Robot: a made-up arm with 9 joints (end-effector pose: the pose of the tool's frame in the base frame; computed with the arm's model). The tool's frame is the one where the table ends.
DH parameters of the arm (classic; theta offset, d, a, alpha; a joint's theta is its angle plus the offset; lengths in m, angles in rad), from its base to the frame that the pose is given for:
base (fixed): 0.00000 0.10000 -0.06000 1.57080
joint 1: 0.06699 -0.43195 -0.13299 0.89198
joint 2: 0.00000 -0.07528 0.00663 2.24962
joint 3: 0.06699 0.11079 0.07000 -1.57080
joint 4: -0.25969 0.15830 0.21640 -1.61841
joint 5: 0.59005 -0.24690 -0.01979 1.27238
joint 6: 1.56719 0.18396 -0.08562 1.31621
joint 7: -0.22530 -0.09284 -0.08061 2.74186
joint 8: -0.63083 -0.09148 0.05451 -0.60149
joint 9: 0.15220 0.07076 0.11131 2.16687
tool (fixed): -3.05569 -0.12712 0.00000 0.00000
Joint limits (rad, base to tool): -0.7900..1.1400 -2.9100..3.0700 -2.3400..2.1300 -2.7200..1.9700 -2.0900..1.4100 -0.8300..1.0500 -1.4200..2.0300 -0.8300..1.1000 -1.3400..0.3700
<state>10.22 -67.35 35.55 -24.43 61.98 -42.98 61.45 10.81 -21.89</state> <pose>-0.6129 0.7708 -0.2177 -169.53 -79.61 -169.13</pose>
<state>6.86 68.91 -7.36 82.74 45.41 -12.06 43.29 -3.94 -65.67</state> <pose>0.0404 -0.0574 0.0422 -7.51 -36.60 148.69</pose>
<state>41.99 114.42 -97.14 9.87 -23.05 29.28 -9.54 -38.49 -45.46</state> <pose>-0.6174 0.2916 0.4125 -43.99 17.99 84.15</pose>
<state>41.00 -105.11 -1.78 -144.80 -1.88 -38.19 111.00 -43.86 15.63</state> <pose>-0.2415 -0.0061 -0.2416 62.52 -48.56 136.78</pose>
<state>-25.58 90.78 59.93 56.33 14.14 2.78 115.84 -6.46 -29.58</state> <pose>0.1346 0.3247 -0.4568 -15.16 -44.75 -154.02</pose>
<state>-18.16 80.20 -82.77 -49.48 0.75 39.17 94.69 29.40 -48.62</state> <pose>0.4100 0.3154 0.4725 133.24 0.58 135.27</pose>
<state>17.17 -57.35 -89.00 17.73 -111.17 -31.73 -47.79 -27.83 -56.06</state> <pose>-0.2445 0.6906 0.2442 -148.99 2.60 97.26</pose>
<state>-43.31 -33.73 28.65 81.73 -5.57 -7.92 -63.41 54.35 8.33</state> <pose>-0.5659 0.5514 -0.3450 -24.48 -29.29 -139.61</pose>
